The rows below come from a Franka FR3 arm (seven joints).
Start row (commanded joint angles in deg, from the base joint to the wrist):
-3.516 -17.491 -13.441 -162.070 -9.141 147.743 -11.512
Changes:
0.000 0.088 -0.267 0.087 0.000 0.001 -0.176
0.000 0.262 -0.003 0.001 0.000 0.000 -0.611
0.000 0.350 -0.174 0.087 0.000 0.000 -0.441
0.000 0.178 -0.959 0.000 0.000 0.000 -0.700
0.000 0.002 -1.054 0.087 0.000 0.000 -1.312
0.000 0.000 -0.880 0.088 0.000 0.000 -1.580
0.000 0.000 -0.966 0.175 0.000 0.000 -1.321
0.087 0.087 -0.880 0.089 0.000 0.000 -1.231
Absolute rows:
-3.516 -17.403 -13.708 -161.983 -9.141 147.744 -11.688
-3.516 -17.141 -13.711 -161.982 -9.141 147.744 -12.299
-3.516 -16.791 -13.885 -161.895 -9.141 147.744 -12.740
-3.516 -16.613 -14.844 -161.895 -9.141 147.744 -13.440
-3.516 -16.611 -15.898 -161.808 -9.141 147.744 -14.752
-3.516 -16.611 -16.778 -161.720 -9.141 147.744 -16.332
-3.516 -16.611 -17.744 -161.545 -9.141 147.744 -17.653
-3.429 -16.524 -18.624 -161.456 -9.141 147.744 -18.884

